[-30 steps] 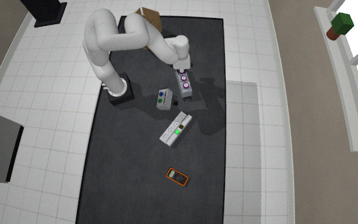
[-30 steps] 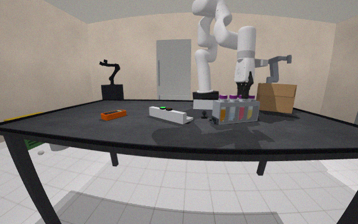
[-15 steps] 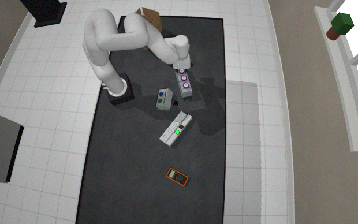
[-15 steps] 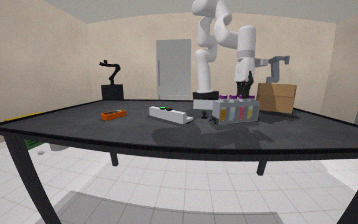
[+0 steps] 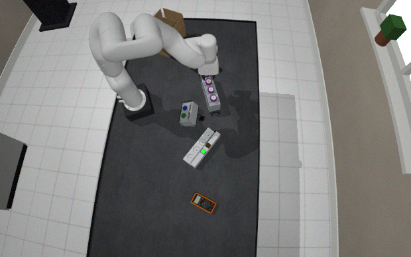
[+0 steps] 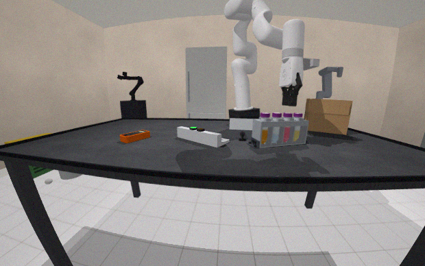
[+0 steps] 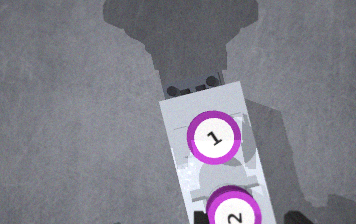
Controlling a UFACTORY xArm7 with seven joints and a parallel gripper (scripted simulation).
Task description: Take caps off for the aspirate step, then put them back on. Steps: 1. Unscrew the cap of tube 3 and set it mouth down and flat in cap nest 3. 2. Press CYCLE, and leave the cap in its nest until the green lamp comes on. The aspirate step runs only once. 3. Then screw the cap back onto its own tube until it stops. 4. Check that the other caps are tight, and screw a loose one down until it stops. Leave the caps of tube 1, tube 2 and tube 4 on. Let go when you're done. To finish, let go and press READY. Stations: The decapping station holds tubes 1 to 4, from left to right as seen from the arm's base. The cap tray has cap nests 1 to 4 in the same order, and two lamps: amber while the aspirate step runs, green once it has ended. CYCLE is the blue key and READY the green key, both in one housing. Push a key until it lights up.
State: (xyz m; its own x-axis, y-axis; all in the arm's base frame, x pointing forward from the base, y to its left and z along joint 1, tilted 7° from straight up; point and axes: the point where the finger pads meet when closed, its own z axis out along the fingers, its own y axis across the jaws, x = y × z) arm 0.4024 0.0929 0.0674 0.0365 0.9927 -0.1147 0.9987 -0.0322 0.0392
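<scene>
My gripper is now 5 cm to the left of the purple cap, 5 cm above it and 1 cm short of it. The rest, counted from my hand: blue cycle key (13 cm to the right, 13 cm behind, 10 cm below); green ready key (17 cm to the right, 14 cm behind, 10 cm below); key housing (15 cm to the right, 12 cm below, 12 cm behind).
</scene>
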